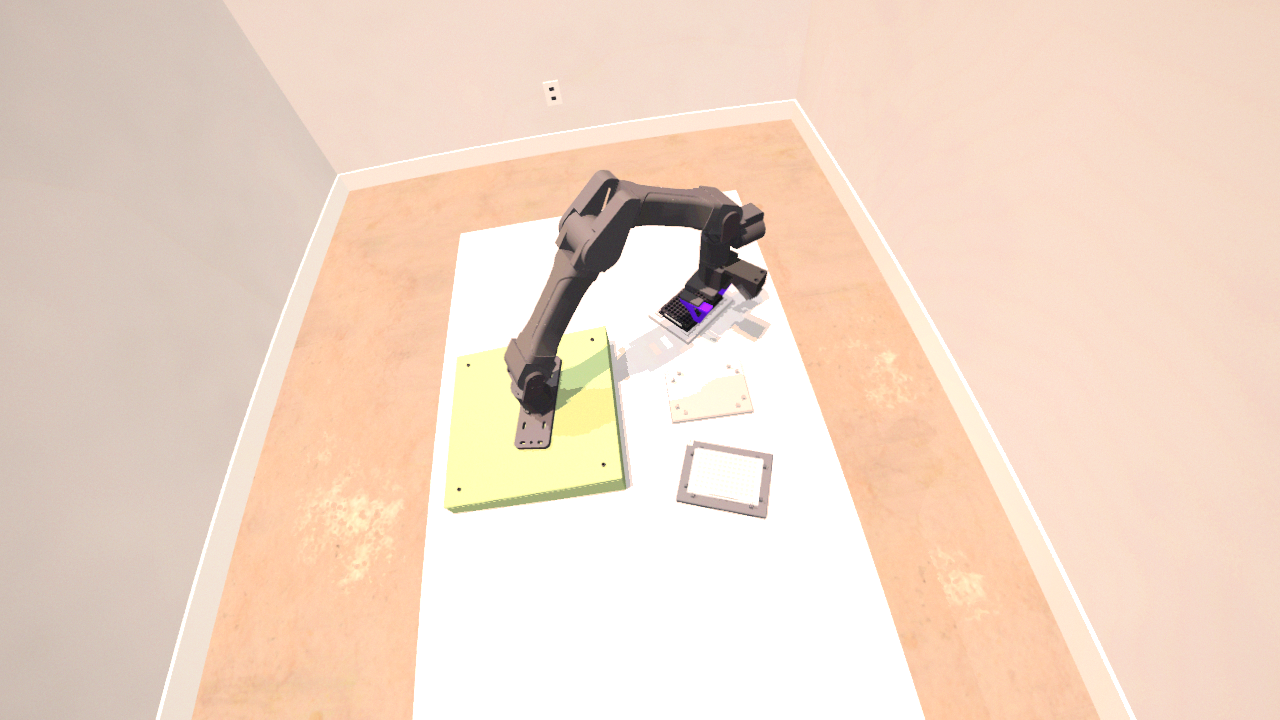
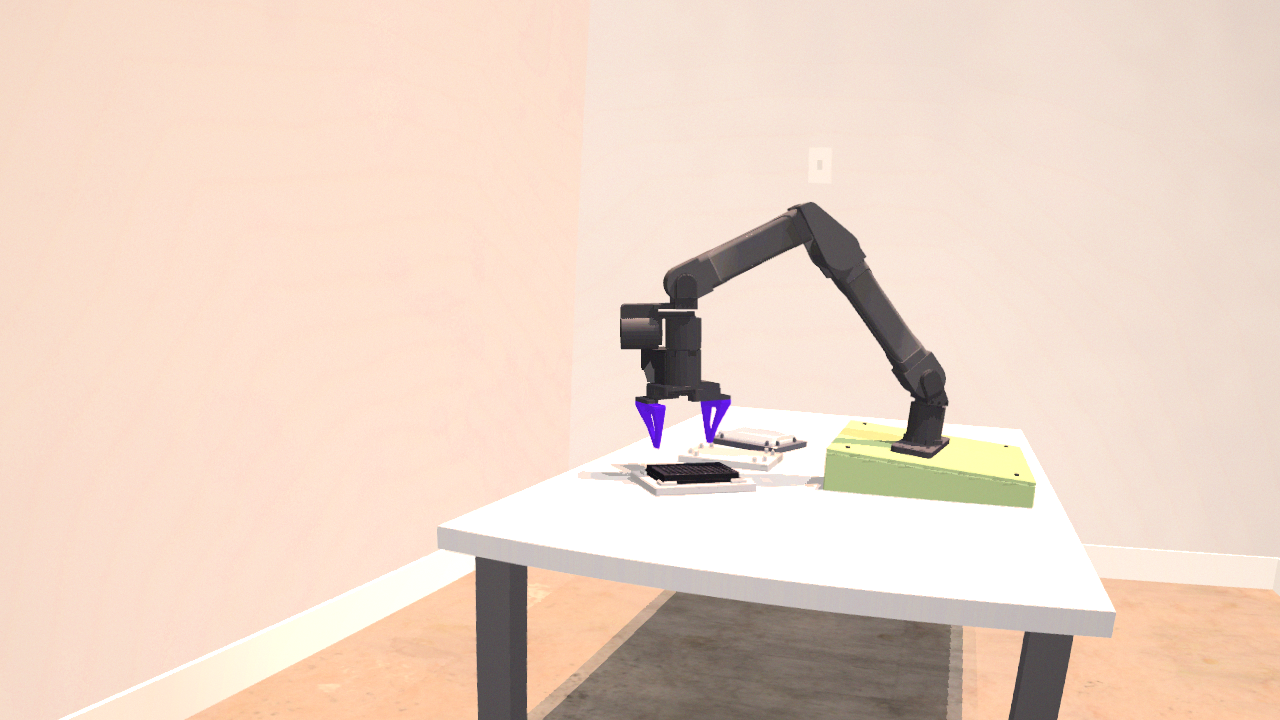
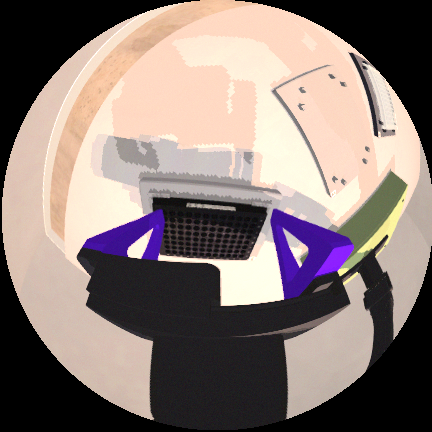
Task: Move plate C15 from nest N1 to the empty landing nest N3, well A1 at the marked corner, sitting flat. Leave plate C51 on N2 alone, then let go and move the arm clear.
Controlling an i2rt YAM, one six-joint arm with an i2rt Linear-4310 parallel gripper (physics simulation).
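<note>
A black well plate (image 1: 677,311) (image 2: 693,471) (image 3: 215,240) sits on a light grey nest (image 2: 707,488) (image 3: 210,185). A white well plate (image 1: 725,476) (image 2: 759,437) (image 3: 383,95) sits on a dark grey nest (image 1: 766,479) (image 2: 787,445). No plate names are readable, so I cannot tell which is C15. The empty pale nest N3 (image 1: 711,394) (image 2: 729,458) (image 3: 320,125) lies between them; its A1 mark is not readable. My gripper (image 2: 683,444) (image 3: 217,214) is open and empty, pointing down, with its purple fingertips above the black plate, apart from it.
The arm stands on a yellow-green base block (image 1: 487,429) (image 2: 930,483) (image 3: 370,220), beside the nests. All stand on a white table (image 1: 626,608) (image 2: 805,555). The arm's shadow falls across the table near the black plate. The table's edge runs beyond the nests.
</note>
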